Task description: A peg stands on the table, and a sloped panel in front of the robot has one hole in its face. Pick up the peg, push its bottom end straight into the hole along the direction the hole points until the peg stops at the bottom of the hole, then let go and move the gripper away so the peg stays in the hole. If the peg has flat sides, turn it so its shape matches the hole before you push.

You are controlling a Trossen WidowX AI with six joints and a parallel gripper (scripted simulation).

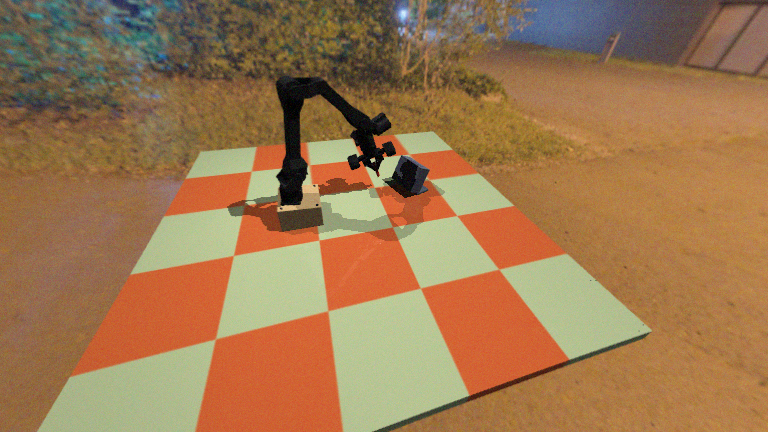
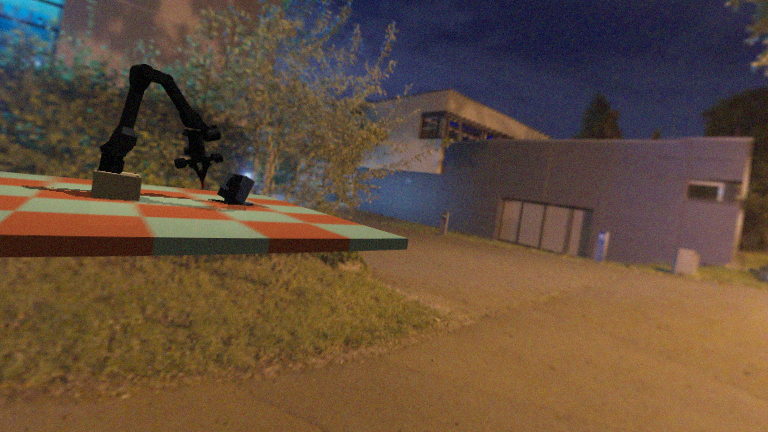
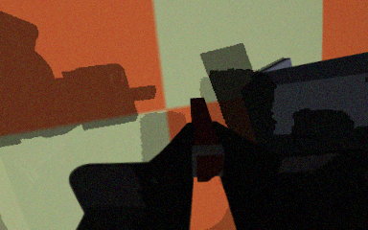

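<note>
The dark sloped panel lies 140 mm ahead of my gripper tip, 20 mm below it and 10 mm to the right of it. Also, from my gripper tip: peg 20 mm above, 10 mm behind.
</note>
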